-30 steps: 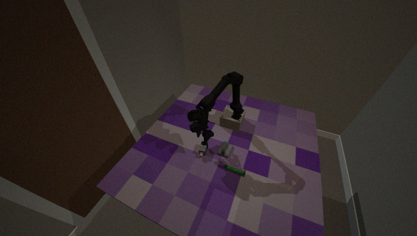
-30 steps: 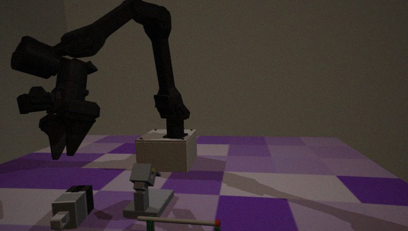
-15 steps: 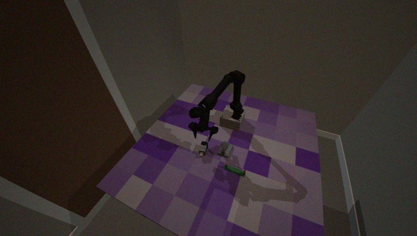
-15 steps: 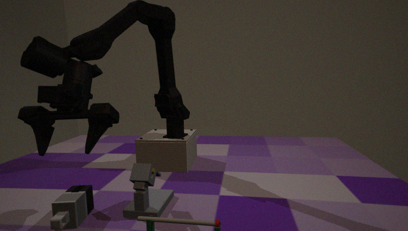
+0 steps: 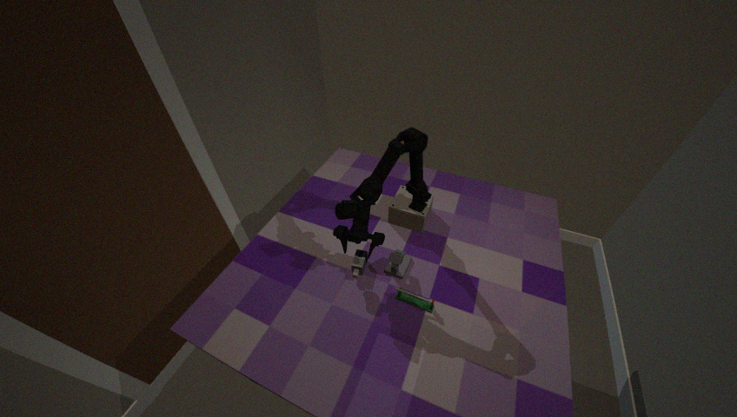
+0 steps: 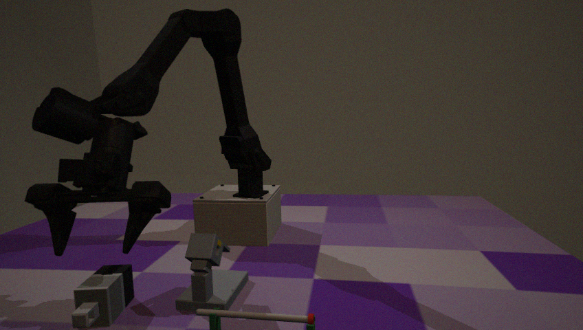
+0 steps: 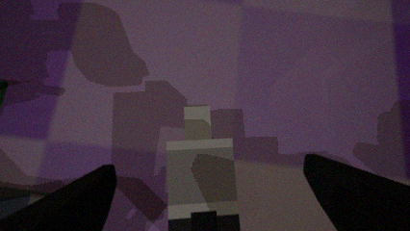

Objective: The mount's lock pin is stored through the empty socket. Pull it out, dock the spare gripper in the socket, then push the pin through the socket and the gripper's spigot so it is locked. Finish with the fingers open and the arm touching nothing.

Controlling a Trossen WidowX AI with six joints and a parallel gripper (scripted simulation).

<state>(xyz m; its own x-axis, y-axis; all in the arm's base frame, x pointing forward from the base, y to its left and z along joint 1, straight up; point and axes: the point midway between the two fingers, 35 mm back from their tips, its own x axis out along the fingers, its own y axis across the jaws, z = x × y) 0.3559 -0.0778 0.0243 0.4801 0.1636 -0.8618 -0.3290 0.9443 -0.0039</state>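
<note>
The spare gripper lies 70 mm below my gripper tip and 10 mm behind it. Also, from my gripper tip: grey mount 130 mm to the left, 100 mm behind, 50 mm below; green rack 260 mm to the left, 80 mm below.
</note>
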